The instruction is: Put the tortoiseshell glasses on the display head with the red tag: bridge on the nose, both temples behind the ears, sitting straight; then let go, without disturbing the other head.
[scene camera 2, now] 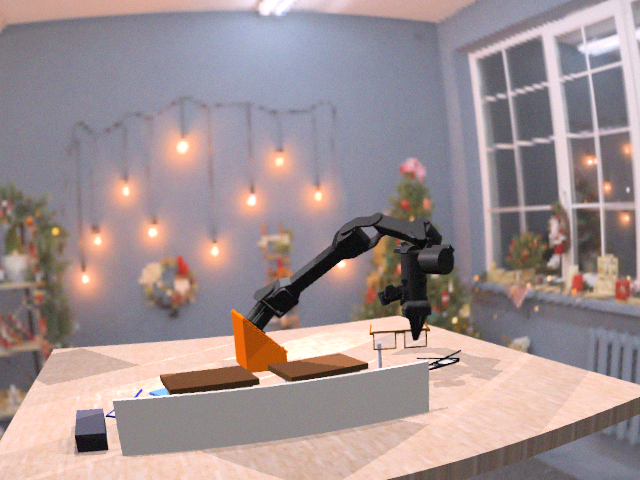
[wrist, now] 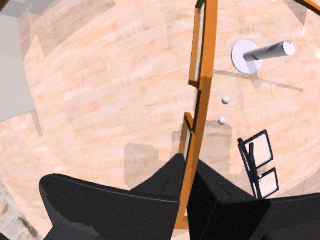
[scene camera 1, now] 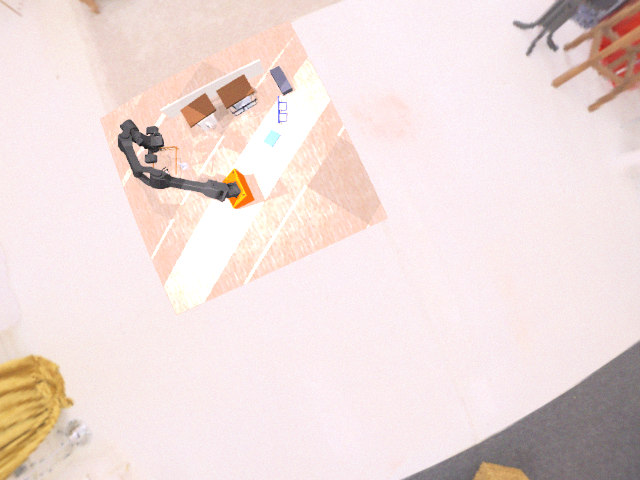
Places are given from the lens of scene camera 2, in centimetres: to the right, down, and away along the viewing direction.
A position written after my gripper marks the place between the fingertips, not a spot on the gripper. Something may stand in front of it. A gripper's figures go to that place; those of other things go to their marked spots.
my gripper (scene camera 2: 415,340): 22, 23, 135
dark box (scene camera 2: 90,430): -42, 35, 97
white wall (scene camera 2: 158,424): -28, 32, 96
